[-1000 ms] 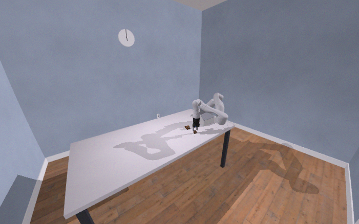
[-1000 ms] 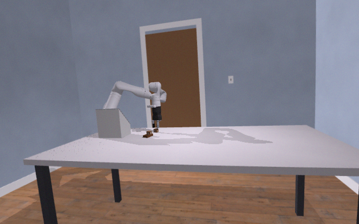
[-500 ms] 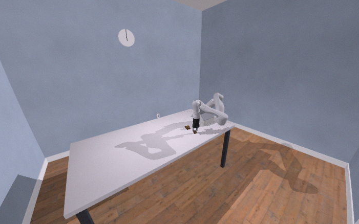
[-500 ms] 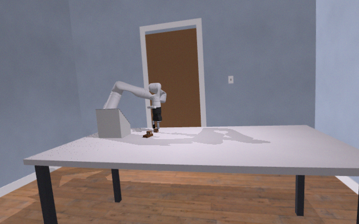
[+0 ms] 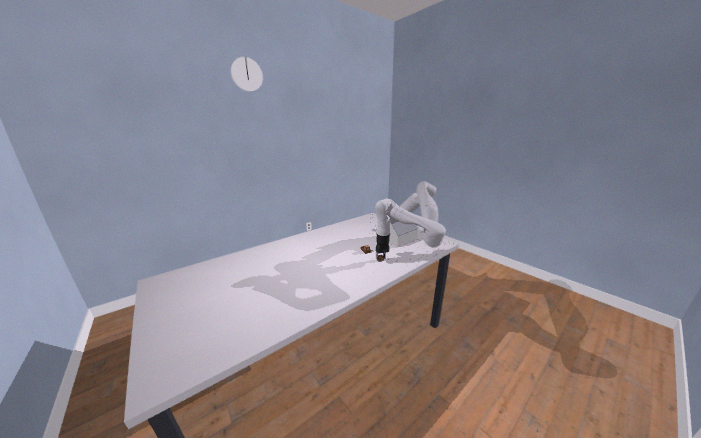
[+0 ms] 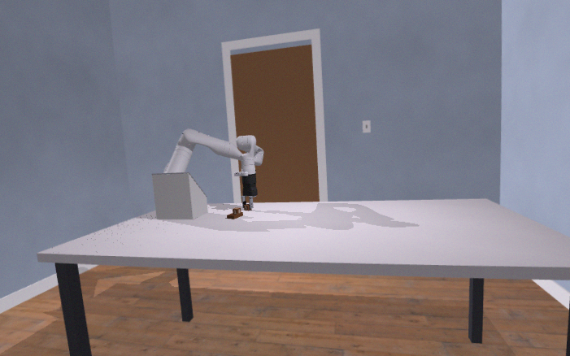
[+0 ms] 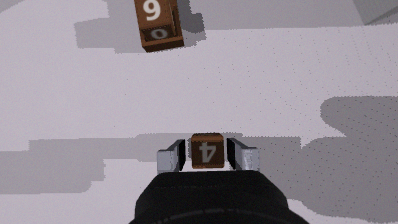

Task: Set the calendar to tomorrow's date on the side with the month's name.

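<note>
My hand is 10 mm above the brown cube.
</note>
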